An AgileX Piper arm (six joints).
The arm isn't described. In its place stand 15 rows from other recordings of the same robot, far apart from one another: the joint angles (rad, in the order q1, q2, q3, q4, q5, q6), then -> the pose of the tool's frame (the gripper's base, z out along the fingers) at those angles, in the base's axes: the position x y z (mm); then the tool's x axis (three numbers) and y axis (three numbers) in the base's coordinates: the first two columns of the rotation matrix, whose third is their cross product.
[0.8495, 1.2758, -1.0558, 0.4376, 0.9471, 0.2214] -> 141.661 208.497 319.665 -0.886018 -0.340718 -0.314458 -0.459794 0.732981 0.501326
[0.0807, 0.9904, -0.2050, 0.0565, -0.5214, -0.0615] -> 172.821 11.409 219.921 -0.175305 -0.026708 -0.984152 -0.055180 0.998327 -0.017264
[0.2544, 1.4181, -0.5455, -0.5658, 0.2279, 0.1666] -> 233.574 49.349 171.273 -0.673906 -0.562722 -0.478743 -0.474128 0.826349 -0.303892
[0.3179, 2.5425, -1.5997, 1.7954, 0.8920, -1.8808] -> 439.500 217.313 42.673 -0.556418 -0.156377 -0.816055 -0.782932 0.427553 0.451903
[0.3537, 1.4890, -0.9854, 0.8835, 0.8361, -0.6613] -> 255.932 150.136 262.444 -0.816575 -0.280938 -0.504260 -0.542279 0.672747 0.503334
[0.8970, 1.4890, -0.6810, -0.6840, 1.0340, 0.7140] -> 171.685 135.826 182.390 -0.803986 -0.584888 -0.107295 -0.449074 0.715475 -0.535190
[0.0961, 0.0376, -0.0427, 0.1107, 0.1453, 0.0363] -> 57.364 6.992 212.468 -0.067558 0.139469 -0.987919 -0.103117 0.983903 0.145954
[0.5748, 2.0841, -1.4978, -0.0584, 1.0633, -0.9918] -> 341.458 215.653 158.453 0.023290 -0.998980 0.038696 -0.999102 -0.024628 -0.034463
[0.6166, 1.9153, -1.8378, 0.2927, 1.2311, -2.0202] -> 322.928 259.232 318.331 0.857965 -0.500133 -0.117313 -0.499094 -0.757450 -0.420922
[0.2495, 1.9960, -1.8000, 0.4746, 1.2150, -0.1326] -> 403.763 143.109 280.087 -0.943642 -0.198977 -0.264475 -0.298930 0.855388 0.423028
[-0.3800, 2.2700, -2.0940, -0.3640, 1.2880, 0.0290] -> 435.217 -207.332 230.355 -0.936988 0.296493 -0.184784 0.344612 0.871298 -0.349401
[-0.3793, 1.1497, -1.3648, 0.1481, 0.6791, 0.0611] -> 223.345 -79.946 459.272 -0.281199 0.300477 -0.911395 0.343219 0.918388 0.196887
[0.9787, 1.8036, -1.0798, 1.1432, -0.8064, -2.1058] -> 264.055 285.496 241.954 0.186126 -0.937806 -0.293048 -0.231293 0.248057 -0.940729
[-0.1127, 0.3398, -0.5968, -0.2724, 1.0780, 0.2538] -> 39.131 -26.136 300.683 -0.613798 0.188848 -0.766543 0.364313 0.929156 -0.062808
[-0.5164, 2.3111, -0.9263, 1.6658, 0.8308, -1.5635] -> 320.444 -105.016 12.557 -0.785171 0.560528 -0.263276 0.217455 0.647613 0.730281
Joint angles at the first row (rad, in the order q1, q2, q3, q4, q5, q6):
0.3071, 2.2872, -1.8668, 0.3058, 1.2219, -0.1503
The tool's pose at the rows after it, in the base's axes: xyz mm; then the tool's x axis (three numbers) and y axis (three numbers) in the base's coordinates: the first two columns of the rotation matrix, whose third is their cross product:
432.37 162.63 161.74 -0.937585 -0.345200 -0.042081 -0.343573 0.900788 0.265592
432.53 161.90 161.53 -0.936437 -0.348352 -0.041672 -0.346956 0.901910 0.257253
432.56 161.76 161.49 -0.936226 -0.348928 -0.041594 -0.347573 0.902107 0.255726
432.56 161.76 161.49 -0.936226 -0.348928 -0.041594 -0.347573 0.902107 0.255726
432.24 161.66 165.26 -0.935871 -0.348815 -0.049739 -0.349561 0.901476 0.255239
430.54 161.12 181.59 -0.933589 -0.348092 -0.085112 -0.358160 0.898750 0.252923
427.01 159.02 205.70 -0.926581 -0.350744 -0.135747 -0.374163 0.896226 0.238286
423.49 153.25 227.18 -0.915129 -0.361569 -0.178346 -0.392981 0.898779 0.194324
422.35 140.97 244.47 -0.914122 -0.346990 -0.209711 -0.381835 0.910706 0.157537
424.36 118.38 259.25 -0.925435 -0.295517 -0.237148 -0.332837 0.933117 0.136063
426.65 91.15 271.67 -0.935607 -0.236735 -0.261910 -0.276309 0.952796 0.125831
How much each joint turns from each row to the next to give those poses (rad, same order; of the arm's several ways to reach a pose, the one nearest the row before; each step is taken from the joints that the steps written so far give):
0.0000, 0.0000, 0.0000, -0.0173, 0.0000, 0.0018
0.0000, 0.0000, 0.0000, -0.0091, 0.0000, 0.0000
0.0000, 0.0000, 0.0000, -0.0017, 0.0000, 0.0000
0.0000, 0.0000, 0.0000, 0.0000, 0.0000, 0.0000
0.0000, -0.0082, 0.0000, 0.0000, 0.0000, 0.0000
0.0000, -0.0354, 0.0000, 0.0000, 0.0000, 0.0000
0.0000, -0.0534, 0.0000, -0.0115, 0.0018, 0.0000
-0.0022, -0.0494, 0.0000, -0.0419, 0.0038, 0.0000
-0.0188, -0.0402, 0.0000, -0.0360, 0.0039, 0.0089
-0.0463, -0.0342, 0.0000, -0.0222, 0.0020, 0.0161
-0.0602, -0.0287, 0.0000, -0.0090, 0.0018, 0.0048

